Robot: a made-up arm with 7 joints.
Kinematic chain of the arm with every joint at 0, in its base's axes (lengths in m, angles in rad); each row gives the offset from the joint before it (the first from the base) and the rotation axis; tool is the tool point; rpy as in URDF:
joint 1: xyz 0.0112 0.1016 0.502 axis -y
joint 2: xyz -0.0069 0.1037 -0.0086 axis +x
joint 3: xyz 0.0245 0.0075 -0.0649 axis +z
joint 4: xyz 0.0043 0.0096 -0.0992 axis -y
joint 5: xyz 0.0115 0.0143 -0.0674 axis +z
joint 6: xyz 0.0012 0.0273 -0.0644 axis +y
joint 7: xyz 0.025 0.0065 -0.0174 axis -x
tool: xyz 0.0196 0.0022 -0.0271 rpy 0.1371 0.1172 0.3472
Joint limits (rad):
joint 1: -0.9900..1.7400
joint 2: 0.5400..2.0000
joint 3: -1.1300..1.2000
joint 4: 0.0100..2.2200
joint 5: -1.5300..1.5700
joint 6: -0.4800..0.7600
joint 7: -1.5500..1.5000
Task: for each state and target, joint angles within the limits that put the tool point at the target. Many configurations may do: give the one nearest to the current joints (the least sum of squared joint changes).
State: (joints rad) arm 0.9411 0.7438 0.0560 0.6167 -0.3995 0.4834 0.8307
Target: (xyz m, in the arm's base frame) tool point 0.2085 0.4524 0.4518
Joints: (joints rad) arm 0.4412 0.7773 0.3972 0.7570 -0.3597 0.2802 0.9876
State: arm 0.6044 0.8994 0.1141 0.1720 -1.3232 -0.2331 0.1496
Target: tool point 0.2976 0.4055 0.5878
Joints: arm 1.4752 0.6014 0.0391 0.1961 -1.2367 0.2152 0.0395
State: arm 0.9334 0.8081 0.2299 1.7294 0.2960 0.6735 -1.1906
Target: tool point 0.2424 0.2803 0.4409
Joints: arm 0.1813 0.5400 -0.4037 1.7587 0.2903 0.7024 -1.1683
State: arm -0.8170 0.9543 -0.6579 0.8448 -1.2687 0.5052 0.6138
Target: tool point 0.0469 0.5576 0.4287
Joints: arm -0.7523 1.5237 -0.5744 0.0842 -1.2471 0.6891 0.5401
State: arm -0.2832 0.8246 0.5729 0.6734 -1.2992 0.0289 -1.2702
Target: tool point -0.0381 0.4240 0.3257
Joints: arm -0.9900 0.5400 0.8680 0.6379 -1.2719 -0.2872 -1.4758
